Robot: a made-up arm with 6 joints. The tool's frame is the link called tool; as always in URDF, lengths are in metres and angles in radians. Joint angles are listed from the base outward. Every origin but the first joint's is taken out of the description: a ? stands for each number. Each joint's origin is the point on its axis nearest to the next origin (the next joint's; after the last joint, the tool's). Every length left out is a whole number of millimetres.
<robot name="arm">
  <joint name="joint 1" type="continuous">
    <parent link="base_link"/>
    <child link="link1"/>
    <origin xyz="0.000 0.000 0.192" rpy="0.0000 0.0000 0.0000"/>
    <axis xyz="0 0 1"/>
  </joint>
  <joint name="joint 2" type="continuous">
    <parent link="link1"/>
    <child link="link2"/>
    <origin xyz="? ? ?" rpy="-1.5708 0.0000 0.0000"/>
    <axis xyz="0 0 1"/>
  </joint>
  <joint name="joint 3" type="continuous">
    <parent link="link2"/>
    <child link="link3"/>
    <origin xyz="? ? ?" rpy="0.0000 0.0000 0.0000"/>
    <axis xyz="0 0 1"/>
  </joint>
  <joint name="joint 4" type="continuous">
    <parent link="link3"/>
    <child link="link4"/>
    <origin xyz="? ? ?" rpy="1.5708 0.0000 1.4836"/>
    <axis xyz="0 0 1"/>
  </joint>
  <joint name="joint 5" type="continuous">
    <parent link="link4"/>
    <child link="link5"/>
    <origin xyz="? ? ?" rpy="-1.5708 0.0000 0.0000"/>
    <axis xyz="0 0 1"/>
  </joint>
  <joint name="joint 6" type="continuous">
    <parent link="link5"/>
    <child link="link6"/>
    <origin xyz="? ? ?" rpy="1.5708 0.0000 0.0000"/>
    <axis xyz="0 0 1"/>
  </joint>
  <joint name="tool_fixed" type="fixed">
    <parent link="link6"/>
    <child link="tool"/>
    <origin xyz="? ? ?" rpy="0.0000 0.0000 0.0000"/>
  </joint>
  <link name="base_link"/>
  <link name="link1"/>
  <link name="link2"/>
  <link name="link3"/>
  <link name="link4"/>
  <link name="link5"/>
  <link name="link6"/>
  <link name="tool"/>
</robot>
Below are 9 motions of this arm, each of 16 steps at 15 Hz.
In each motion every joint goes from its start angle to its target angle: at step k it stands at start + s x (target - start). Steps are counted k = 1, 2, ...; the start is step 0. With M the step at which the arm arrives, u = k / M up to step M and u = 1 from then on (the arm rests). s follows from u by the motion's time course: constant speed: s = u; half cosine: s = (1 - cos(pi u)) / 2; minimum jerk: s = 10 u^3 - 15 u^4 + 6 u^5.
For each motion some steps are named. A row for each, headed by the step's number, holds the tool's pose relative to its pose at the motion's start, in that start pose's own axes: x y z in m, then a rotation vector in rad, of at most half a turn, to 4 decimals.
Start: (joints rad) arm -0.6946 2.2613 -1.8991 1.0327 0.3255 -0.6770
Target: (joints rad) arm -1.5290 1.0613 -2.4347 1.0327 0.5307 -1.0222
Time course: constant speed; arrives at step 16
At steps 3, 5, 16:
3: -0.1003 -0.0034 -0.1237 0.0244 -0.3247 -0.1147
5: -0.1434 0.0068 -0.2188 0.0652 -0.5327 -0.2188
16: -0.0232 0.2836 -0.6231 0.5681 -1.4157 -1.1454

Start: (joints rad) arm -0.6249 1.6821 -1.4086 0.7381 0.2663 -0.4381
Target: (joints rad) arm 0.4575 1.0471 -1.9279 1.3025 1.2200 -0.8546
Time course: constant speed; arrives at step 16
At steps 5, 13, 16:
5: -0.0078 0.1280 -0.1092 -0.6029 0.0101 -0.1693
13: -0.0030 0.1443 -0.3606 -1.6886 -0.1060 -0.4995
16: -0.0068 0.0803 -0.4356 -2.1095 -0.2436 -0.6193

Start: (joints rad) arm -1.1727 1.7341 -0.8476 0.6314 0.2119 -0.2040
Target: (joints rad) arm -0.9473 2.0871 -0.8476 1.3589 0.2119 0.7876
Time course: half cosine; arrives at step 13
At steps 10, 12, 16:
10: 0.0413 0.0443 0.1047 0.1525 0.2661 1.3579
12: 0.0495 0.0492 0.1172 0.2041 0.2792 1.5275
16: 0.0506 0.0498 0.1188 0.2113 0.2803 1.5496

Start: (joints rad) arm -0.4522 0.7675 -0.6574 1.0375 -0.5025 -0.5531
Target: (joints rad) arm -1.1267 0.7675 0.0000 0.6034 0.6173 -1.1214
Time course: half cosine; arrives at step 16
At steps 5, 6, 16:
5: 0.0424 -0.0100 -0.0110 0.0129 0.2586 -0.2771
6: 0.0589 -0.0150 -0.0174 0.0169 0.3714 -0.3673
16: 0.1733 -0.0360 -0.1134 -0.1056 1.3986 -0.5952

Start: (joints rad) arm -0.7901 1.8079 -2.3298 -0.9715 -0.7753 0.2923
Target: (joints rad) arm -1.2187 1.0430 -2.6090 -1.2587 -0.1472 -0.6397
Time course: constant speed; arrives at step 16
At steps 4, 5, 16:
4: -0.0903 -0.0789 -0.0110 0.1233 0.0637 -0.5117
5: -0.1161 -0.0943 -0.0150 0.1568 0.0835 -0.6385
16: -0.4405 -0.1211 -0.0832 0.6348 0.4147 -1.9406

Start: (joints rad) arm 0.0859 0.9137 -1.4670 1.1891 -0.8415 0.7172
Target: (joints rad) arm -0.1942 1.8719 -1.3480 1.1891 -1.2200 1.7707
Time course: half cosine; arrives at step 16
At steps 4, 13, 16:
4: 0.0065 -0.0604 0.0235 0.0398 -0.0816 0.0184
13: -0.1153 -0.3569 0.0832 -0.0019 -0.5194 0.0640
16: -0.1412 -0.3825 0.0814 -0.0261 -0.5583 0.0634

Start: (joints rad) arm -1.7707 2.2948 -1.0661 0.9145 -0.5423 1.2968
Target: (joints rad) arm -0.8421 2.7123 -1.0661 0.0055 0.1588 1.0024
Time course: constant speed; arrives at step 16
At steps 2, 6, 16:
2: 0.0400 -0.0443 -0.0054 0.1215 0.1379 -0.2350
6: 0.0980 -0.1430 -0.0325 0.3473 0.3873 -0.7307
16: 0.0981 -0.3777 -0.1394 0.7778 0.7800 -2.1160

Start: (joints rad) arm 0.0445 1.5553 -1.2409 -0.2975 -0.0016 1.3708
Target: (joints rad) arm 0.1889 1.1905 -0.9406 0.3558 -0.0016 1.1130
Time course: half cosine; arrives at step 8
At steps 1, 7, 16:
1: 0.0014 0.0008 -0.0051 -0.0047 0.0035 0.0138
7: 0.0297 -0.0073 -0.1265 -0.1005 0.1108 0.3529
16: 0.0306 -0.0087 -0.1313 -0.1036 0.1161 0.3669

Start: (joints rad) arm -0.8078 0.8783 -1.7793 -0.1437 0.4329 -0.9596
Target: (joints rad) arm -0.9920 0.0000 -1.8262 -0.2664 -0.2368 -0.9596
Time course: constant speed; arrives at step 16
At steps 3, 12, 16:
3: -0.0197 -0.0363 -0.0813 0.2753 -0.1201 -0.0343
12: -0.0638 -0.0406 -0.3616 1.0815 -0.5022 -0.1999
16: -0.0694 0.0116 -0.4844 1.4268 -0.6859 -0.3019

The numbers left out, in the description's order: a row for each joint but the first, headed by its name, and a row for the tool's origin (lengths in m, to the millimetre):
joint 2: 0.000 0.000 0.000
joint 3: -0.365 -0.050 0.000
joint 4: 0.176 -0.031 0.000
joint 5: 0.000 0.000 0.000
joint 6: 0.000 -0.070 0.000
tool: 0.000 0.000 0.000

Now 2 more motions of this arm.
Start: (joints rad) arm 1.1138 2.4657 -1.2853 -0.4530 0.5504 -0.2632
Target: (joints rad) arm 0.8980 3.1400 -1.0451 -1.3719 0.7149 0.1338
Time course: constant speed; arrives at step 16
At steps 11, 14, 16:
11: 0.0860 0.0305 0.1858 -0.1548 0.5597 -0.3583
14: 0.1149 0.0499 0.2255 -0.2135 0.6479 -0.4831
16: 0.1344 0.0654 0.2491 -0.2567 0.6878 -0.5699

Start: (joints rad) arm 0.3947 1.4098 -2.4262 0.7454 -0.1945 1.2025
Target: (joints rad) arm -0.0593 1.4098 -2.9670 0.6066 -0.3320 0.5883
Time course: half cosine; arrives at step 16
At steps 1, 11, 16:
1: 0.0002 0.0015 0.0001 -0.0071 0.0005 -0.0106
11: 0.0443 0.1012 -0.0227 -0.5847 -0.0289 -0.8541
16: 0.0670 0.1196 -0.0386 -0.7604 -0.0616 -1.0854

